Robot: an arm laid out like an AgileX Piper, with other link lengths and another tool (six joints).
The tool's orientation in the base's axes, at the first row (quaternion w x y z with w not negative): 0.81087 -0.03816 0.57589 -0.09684
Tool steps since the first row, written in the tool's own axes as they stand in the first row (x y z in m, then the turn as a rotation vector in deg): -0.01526 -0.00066 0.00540 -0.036 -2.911 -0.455; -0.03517 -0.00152 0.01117 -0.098 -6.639 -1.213; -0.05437 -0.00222 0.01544 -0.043 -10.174 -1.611; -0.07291 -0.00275 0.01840 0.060 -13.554 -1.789; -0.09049 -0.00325 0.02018 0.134 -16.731 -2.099
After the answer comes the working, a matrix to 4 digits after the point.
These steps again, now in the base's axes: 0.00016 0.00215 0.01606 -0.769 -2.818 0.386; -0.00084 0.00503 0.03658 -1.924 -6.415 0.837; -0.00300 0.00799 0.05592 -2.681 -9.865 1.267; -0.00617 0.01105 0.07417 -3.198 -13.184 1.698; -0.01014 0.01401 0.09114 -3.826 -16.291 2.077
The tool's axes in the first row as the columns of a matrix, in the base's axes (rounded; the answer above uses it unrounded):
0.3179 0.1131 0.9413
-0.2010 0.9783 -0.0497
-0.9266 -0.1734 0.3338

